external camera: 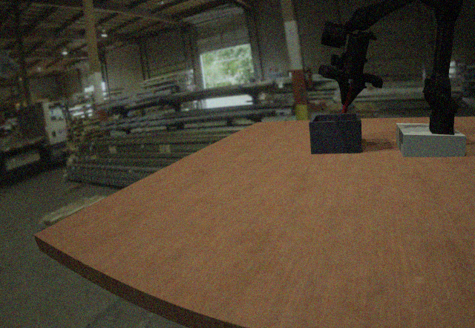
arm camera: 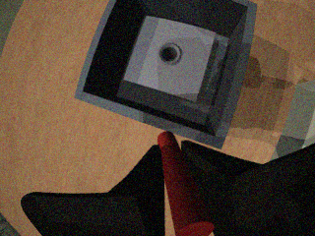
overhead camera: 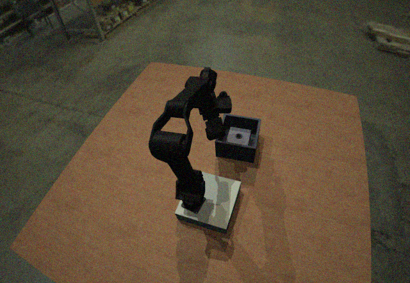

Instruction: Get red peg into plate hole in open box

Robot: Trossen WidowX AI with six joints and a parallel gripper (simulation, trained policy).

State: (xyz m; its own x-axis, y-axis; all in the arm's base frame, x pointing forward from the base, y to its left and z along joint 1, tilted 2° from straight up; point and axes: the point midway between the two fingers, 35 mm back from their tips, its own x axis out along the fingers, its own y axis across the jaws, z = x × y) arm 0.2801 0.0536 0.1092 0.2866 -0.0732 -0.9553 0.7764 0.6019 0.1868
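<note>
Now: the grey plate 5 cm ahead of my gripper tip, 7 cm to the right of it and 10 cm below it. Round my gripper tip: dark blue box 5 cm ahead, 7 cm to the right, 12 cm below; then red peg 1 cm behind, 2 cm above.
</note>
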